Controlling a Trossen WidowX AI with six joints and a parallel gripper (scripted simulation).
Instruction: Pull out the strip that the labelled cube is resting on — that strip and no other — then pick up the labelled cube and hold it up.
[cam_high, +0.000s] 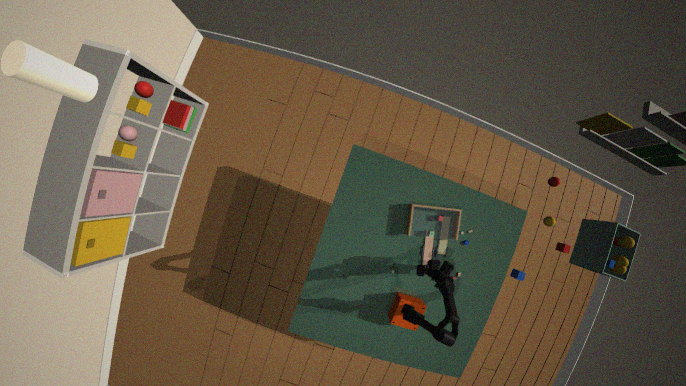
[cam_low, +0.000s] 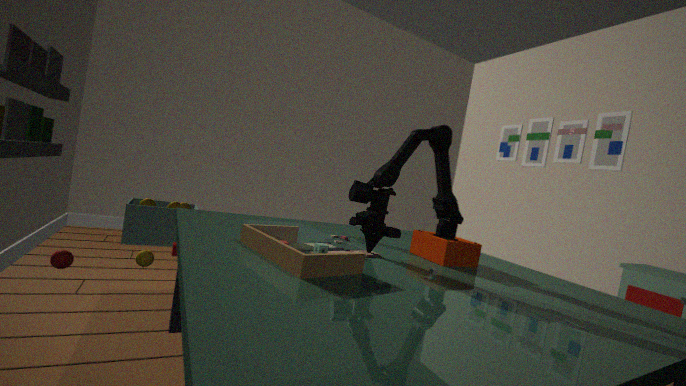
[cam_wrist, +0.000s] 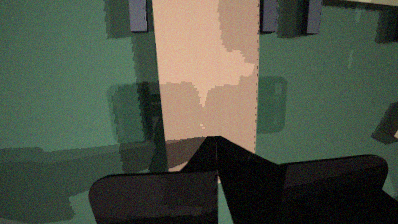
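The light green cube is 200 mm ahead of my gripper tip, 80 mm to the left of it and 20 mm above it. Round my gripper tip: blue piece 240 mm ahead, 180 mm to the right; pale yellow strip 220 mm ahead, 20 mm to the right.
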